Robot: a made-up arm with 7 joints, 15 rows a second.
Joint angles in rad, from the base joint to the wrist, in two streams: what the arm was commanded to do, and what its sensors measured. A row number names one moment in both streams.
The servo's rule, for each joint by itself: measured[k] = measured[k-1] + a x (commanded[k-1-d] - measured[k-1]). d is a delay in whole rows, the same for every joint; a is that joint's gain. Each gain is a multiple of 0.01, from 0.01 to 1. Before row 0 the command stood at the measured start. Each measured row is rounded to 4 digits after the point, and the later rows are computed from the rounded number. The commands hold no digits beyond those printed.
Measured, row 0: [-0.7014, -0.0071, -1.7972, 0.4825, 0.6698, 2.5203, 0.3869]
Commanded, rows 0 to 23: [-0.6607, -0.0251, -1.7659, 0.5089, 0.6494, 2.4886, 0.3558]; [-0.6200, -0.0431, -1.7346, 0.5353, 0.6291, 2.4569, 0.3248]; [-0.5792, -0.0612, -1.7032, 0.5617, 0.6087, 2.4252, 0.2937]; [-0.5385, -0.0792, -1.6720, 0.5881, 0.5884, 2.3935, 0.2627]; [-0.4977, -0.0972, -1.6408, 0.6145, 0.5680, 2.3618, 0.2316]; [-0.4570, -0.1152, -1.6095, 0.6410, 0.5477, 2.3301, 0.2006]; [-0.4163, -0.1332, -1.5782, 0.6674, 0.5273, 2.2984, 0.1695]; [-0.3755, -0.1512, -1.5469, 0.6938, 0.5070, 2.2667, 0.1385]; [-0.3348, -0.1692, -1.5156, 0.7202, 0.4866, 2.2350, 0.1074]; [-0.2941, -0.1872, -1.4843, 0.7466, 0.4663, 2.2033, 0.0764]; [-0.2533, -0.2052, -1.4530, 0.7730, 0.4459, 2.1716, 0.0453]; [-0.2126, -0.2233, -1.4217, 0.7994, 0.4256, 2.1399, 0.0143]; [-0.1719, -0.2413, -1.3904, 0.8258, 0.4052, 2.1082, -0.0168]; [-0.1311, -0.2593, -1.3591, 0.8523, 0.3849, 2.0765, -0.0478]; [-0.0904, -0.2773, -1.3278, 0.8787, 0.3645, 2.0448, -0.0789]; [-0.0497, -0.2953, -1.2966, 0.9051, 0.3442, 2.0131, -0.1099]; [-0.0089, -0.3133, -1.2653, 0.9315, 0.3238, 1.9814, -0.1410]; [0.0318, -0.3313, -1.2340, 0.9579, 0.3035, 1.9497, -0.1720]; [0.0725, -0.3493, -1.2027, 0.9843, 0.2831, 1.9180, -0.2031]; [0.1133, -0.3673, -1.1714, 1.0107, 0.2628, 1.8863, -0.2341]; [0.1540, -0.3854, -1.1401, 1.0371, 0.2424, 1.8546, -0.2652]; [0.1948, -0.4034, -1.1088, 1.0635, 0.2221, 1.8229, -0.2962]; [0.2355, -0.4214, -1.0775, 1.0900, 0.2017, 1.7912, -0.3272]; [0.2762, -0.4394, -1.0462, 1.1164, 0.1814, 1.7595, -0.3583]
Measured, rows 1 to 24: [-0.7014, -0.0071, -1.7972, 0.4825, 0.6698, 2.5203, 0.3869]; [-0.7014, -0.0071, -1.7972, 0.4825, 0.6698, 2.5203, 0.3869]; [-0.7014, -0.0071, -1.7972, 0.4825, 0.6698, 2.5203, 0.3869]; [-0.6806, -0.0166, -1.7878, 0.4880, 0.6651, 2.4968, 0.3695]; [-0.6497, -0.0306, -1.7718, 0.4979, 0.6568, 2.4673, 0.3445]; [-0.6137, -0.0468, -1.7512, 0.5113, 0.6457, 2.4361, 0.3161]; [-0.5753, -0.0640, -1.7274, 0.5274, 0.6325, 2.4046, 0.2862]; [-0.5357, -0.0816, -1.7014, 0.5457, 0.6177, 2.3729, 0.2556]; [-0.4956, -0.0994, -1.6738, 0.5657, 0.6016, 2.3412, 0.2248]; [-0.4552, -0.1173, -1.6451, 0.5871, 0.5845, 2.3095, 0.1938]; [-0.4146, -0.1353, -1.6156, 0.6095, 0.5667, 2.2778, 0.1628]; [-0.3739, -0.1533, -1.5856, 0.6327, 0.5483, 2.2461, 0.1318]; [-0.3332, -0.1713, -1.5552, 0.6566, 0.5294, 2.2144, 0.1008]; [-0.2925, -0.1893, -1.5245, 0.6810, 0.5102, 2.1827, 0.0697]; [-0.2518, -0.2073, -1.4937, 0.7059, 0.4907, 2.1510, 0.0387]; [-0.2111, -0.2253, -1.4627, 0.7311, 0.4710, 2.1193, 0.0076]; [-0.1703, -0.2433, -1.4316, 0.7566, 0.4512, 2.0876, -0.0234]; [-0.1296, -0.2613, -1.4005, 0.7822, 0.4313, 2.0559, -0.0545]; [-0.0889, -0.2793, -1.3693, 0.8080, 0.4113, 2.0242, -0.0855]; [-0.0481, -0.2973, -1.3381, 0.8339, 0.3912, 1.9925, -0.1166]; [-0.0074, -0.3153, -1.3069, 0.8599, 0.3710, 1.9608, -0.1476]; [0.0333, -0.3333, -1.2756, 0.8860, 0.3508, 1.9291, -0.1787]; [0.0741, -0.3513, -1.2443, 0.9122, 0.3306, 1.8974, -0.2097]; [0.1148, -0.3694, -1.2130, 0.9384, 0.3103, 1.8657, -0.2408]
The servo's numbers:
d 3
a 0.51 0.53 0.30 0.21 0.23 0.74 0.56

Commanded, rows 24 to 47: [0.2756, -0.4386, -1.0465, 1.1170, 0.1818, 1.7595, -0.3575]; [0.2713, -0.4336, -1.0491, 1.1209, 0.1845, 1.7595, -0.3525]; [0.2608, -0.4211, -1.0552, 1.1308, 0.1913, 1.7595, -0.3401]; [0.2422, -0.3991, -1.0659, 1.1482, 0.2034, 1.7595, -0.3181]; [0.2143, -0.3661, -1.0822, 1.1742, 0.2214, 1.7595, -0.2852]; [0.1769, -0.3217, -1.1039, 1.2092, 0.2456, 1.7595, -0.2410]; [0.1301, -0.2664, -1.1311, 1.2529, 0.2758, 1.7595, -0.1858]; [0.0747, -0.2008, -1.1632, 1.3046, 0.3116, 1.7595, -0.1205]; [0.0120, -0.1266, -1.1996, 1.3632, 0.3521, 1.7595, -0.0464]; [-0.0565, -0.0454, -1.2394, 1.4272, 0.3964, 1.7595, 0.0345]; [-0.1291, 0.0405, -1.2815, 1.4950, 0.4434, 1.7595, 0.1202]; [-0.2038, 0.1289, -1.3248, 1.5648, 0.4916, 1.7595, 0.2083]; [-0.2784, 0.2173, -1.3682, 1.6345, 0.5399, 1.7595, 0.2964]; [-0.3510, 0.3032, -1.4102, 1.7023, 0.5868, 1.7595, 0.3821]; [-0.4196, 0.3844, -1.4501, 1.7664, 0.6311, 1.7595, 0.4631]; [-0.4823, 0.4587, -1.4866, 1.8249, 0.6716, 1.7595, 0.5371]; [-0.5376, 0.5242, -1.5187, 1.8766, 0.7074, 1.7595, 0.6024]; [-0.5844, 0.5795, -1.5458, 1.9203, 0.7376, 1.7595, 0.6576]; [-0.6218, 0.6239, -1.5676, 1.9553, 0.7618, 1.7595, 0.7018]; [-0.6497, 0.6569, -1.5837, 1.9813, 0.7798, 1.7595, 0.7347]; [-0.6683, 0.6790, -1.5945, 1.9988, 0.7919, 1.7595, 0.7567]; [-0.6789, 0.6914, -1.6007, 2.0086, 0.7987, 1.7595, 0.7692]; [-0.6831, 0.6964, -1.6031, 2.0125, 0.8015, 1.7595, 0.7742]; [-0.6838, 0.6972, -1.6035, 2.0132, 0.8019, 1.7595, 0.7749]
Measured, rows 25 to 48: [0.1556, -0.3874, -1.1817, 0.9647, 0.2900, 1.8340, -0.2718]; [0.1963, -0.4054, -1.1504, 0.9910, 0.2697, 1.8023, -0.3028]; [0.2370, -0.4234, -1.1191, 1.0173, 0.2494, 1.7706, -0.3339]; [0.2567, -0.4315, -1.0973, 1.0382, 0.2339, 1.7624, -0.3471]; [0.2641, -0.4326, -1.0828, 1.0556, 0.2225, 1.7603, -0.3501]; [0.2624, -0.4265, -1.0745, 1.0714, 0.2153, 1.7597, -0.3445]; [0.2521, -0.4120, -1.0719, 1.0875, 0.2126, 1.7596, -0.3297]; [0.2328, -0.3877, -1.0750, 1.1057, 0.2146, 1.7595, -0.3048]; [0.2043, -0.3527, -1.0837, 1.1274, 0.2217, 1.7595, -0.2691]; [0.1665, -0.3070, -1.0979, 1.1538, 0.2341, 1.7595, -0.2225]; [0.1197, -0.2507, -1.1175, 1.1855, 0.2519, 1.7595, -0.1654]; [0.0648, -0.1849, -1.1421, 1.2228, 0.2749, 1.7595, -0.0988]; [0.0029, -0.1110, -1.1713, 1.2657, 0.3028, 1.7595, -0.0242]; [-0.0644, -0.0307, -1.2044, 1.3139, 0.3351, 1.7595, 0.0567]; [-0.1355, 0.0539, -1.2405, 1.3666, 0.3711, 1.7595, 0.1416]; [-0.2084, 0.1405, -1.2788, 1.4229, 0.4099, 1.7595, 0.2283]; [-0.2811, 0.2267, -1.3182, 1.4816, 0.4506, 1.7595, 0.3144]; [-0.3517, 0.3103, -1.3578, 1.5414, 0.4921, 1.7595, 0.3977]; [-0.4183, 0.3890, -1.3964, 1.6009, 0.5334, 1.7595, 0.4758]; [-0.4791, 0.4607, -1.4331, 1.6588, 0.5734, 1.7595, 0.5467]; [-0.5328, 0.5237, -1.4669, 1.7137, 0.6112, 1.7595, 0.6088]; [-0.5782, 0.5768, -1.4971, 1.7644, 0.6458, 1.7595, 0.6609]; [-0.6147, 0.6193, -1.5231, 1.8099, 0.6766, 1.7595, 0.7022]; [-0.6420, 0.6509, -1.5445, 1.8496, 0.7031, 1.7595, 0.7327]
